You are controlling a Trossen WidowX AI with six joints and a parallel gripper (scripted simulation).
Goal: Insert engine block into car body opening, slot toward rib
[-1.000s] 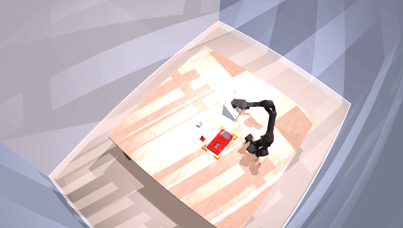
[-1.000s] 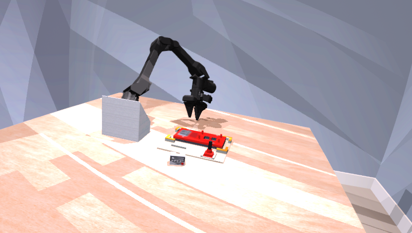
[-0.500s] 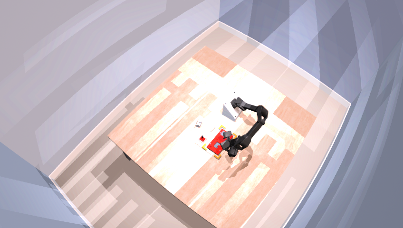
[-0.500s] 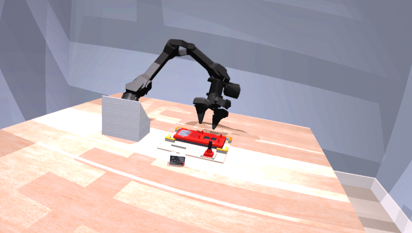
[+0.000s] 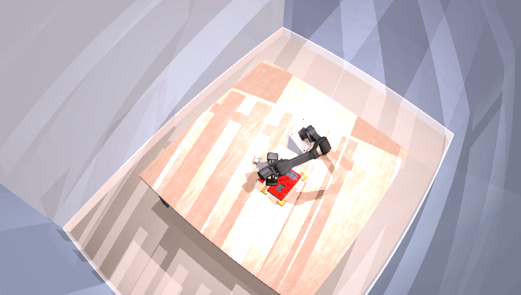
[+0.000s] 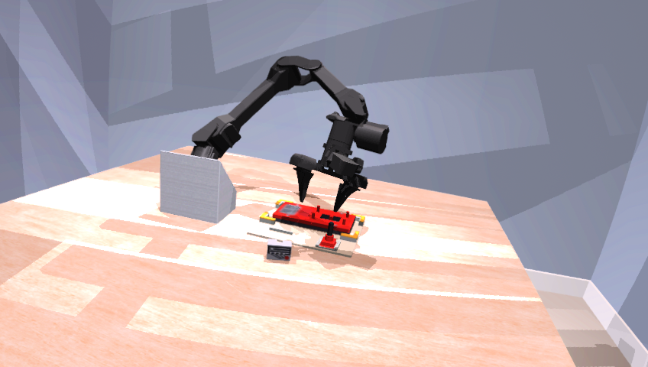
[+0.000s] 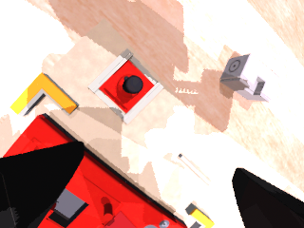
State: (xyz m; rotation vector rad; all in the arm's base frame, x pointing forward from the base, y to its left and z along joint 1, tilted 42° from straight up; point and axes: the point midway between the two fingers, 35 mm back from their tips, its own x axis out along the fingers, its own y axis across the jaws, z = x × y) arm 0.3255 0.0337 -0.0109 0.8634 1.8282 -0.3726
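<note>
The engine block lies 40 mm behind my gripper tip, 120 mm to the right of it and 60 mm below it.
</note>
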